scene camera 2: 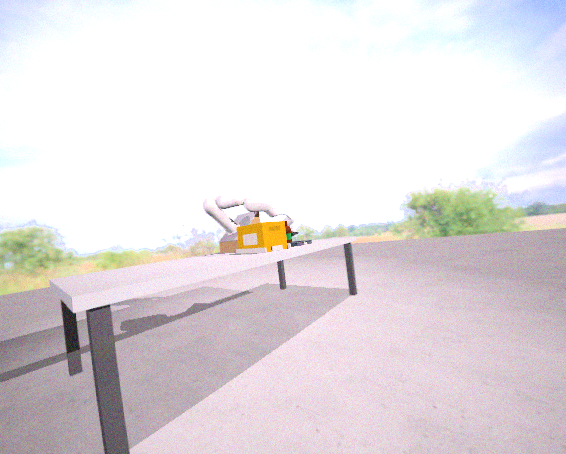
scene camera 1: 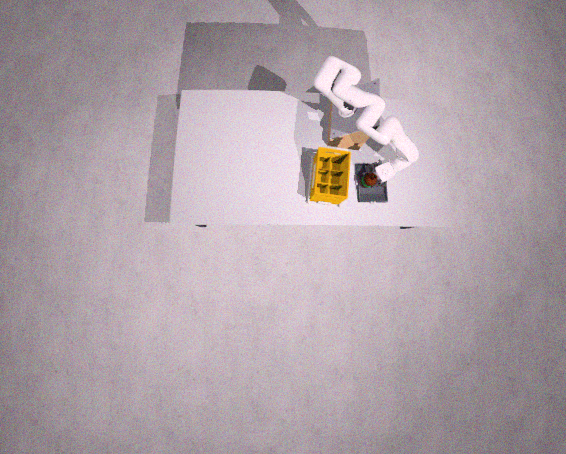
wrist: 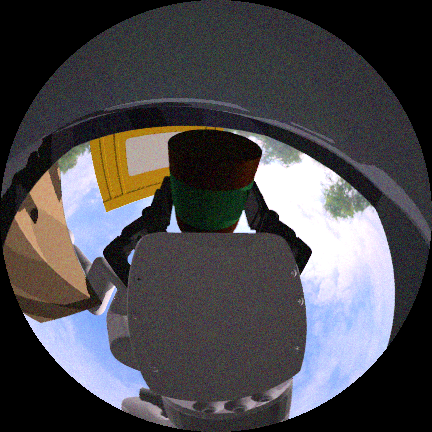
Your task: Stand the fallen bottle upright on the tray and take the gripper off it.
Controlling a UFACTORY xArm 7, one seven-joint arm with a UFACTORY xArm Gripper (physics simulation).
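Frame: origin at the arm's base, x down, y left, z ahead, level; metres.
Seen in the pictures: gripper, between the fingertips: [scene camera 2: 286, 234] [wrist: 209, 188]; arm's base, origin of its link: [scene camera 2: 234, 229] [scene camera 1: 348, 107].
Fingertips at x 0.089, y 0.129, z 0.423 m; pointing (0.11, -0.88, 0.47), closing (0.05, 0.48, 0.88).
Note:
Offsets run from my fingertips to a thing's top centre.
A bottle @(dx -0.103, dy +0.002, dz +0.000 m) [scene camera 1: 370, 179] [scene camera 2: 288, 233] [wrist: 212, 200], brown with a green band, stands about upright over the left part of the tray. My gripper [scene camera 1: 371, 178] [wrist: 209, 188] is shut on the bottle, with one black finger on each side of it in the wrist view. The dark grey tray @(dx +0.058, dy +0.055, dz -0.011 m) [scene camera 1: 372, 199] [scene camera 2: 306, 242] [wrist: 215, 60] lies on the table. The bottle's base is very near the tray floor; whether it touches cannot be told. The crate hides part of the bottle in scene camera 2.
A yellow crate @(dx -0.091, dy -0.244, dz -0.014 m) [scene camera 1: 328, 199] [scene camera 2: 276, 235] [wrist: 114, 165] with compartments stands close to the left of the tray in scene camera 1. A brown cardboard box [scene camera 1: 356, 139] [scene camera 2: 228, 247] [wrist: 45, 250] stands behind the crate, near the arm's base. The table's front edge runs below the tray.

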